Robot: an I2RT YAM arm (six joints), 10 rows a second.
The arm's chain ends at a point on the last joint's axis. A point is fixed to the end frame.
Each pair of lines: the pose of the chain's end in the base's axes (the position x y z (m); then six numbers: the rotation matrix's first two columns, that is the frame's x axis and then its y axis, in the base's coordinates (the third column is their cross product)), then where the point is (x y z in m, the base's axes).
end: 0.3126, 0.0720, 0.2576, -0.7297, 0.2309, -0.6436, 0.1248, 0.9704, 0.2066
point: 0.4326 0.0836 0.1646
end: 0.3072, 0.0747, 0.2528, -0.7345, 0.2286, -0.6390, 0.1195, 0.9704, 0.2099
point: 0.4266 0.0874 0.1592
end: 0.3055, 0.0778, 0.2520, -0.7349, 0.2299, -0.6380, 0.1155, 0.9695, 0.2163
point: 0.4249 0.0916 0.1586
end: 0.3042, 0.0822, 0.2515, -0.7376, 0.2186, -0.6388, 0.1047, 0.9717, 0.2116
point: 0.4234 0.0969 0.1580
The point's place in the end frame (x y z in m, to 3 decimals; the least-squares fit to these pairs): -0.025 0.007 0.150
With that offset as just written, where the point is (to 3 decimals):
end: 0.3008, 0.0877, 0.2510, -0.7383, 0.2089, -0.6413, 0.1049, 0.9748, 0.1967
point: 0.420 0.101 0.157
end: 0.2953, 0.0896, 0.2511, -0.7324, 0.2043, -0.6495, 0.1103, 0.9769, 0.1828
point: 0.415 0.101 0.158
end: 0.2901, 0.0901, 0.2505, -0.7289, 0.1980, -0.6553, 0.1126, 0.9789, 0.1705
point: 0.410 0.100 0.158
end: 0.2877, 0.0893, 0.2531, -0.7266, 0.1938, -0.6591, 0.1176, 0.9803, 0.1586
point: 0.408 0.097 0.160
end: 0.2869, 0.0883, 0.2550, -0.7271, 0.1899, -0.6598, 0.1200, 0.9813, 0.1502
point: 0.407 0.095 0.162
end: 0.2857, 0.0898, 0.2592, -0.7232, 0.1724, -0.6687, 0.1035, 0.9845, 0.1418
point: 0.407 0.097 0.167
